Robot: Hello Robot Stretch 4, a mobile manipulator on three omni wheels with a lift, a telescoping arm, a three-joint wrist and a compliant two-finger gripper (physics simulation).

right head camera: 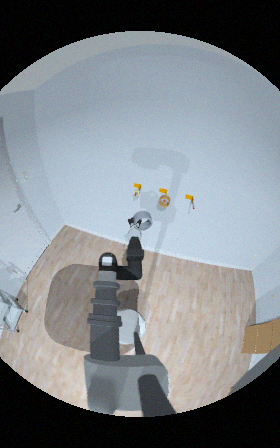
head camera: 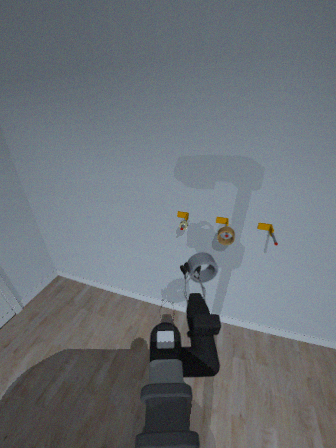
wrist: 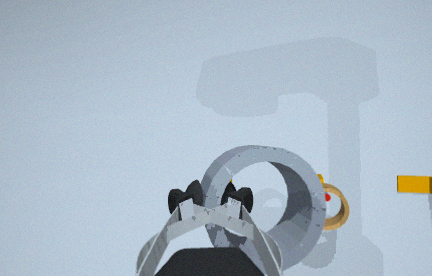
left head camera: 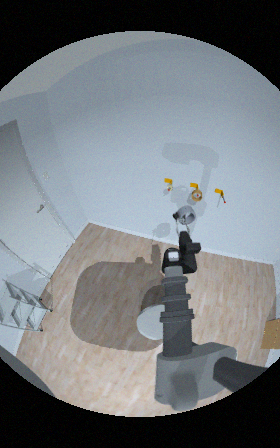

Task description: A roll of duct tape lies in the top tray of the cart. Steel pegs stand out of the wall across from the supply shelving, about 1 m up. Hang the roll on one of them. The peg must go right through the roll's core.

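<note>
The head camera shows my gripper [head camera: 190,263]. My gripper is visible again in the wrist view [wrist: 211,195], as is a roll of duct tape [wrist: 297,232].
</note>
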